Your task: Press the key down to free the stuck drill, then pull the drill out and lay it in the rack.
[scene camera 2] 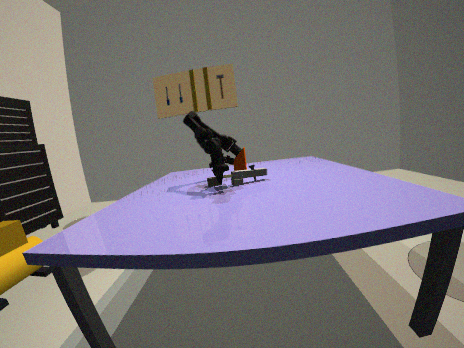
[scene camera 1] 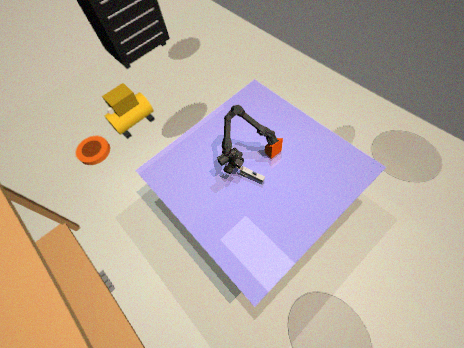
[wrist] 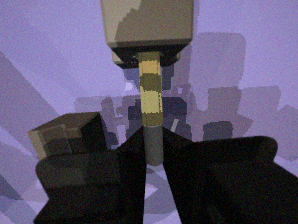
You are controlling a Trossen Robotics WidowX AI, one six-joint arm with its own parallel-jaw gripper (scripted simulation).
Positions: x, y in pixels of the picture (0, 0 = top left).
my gripper: holds a thin drill [wrist: 149, 62]
